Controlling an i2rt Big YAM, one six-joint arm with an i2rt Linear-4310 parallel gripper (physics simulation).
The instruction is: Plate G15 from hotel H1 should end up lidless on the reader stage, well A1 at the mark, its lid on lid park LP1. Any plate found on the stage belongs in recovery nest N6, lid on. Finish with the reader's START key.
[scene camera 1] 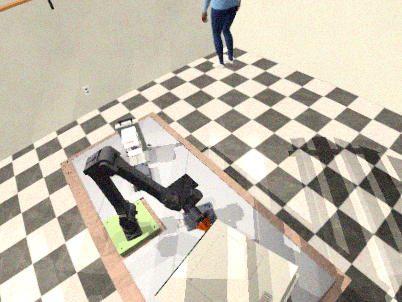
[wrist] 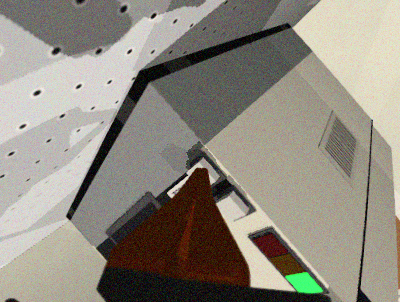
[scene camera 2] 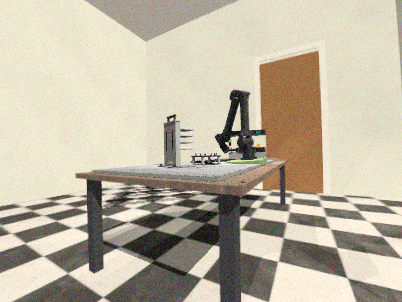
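My gripper is shut and empty. Its orange fingertips are at the front of the pale reader. In the wrist view they overlap the key panel, beside a light key in a dark recess; contact and the key's label cannot be made out. The lamp strip shows a dark red lamp, an amber lamp and a bright green lamp. A grey hotel tower with pale shelves stands at the far end. Plate G15, its lid and the stage cannot be told apart.
A low dark rack stands between the hotel and the arm. A dark square piece is beside the forearm. The arm's green base plate is at the table's side. A person stands beyond the table.
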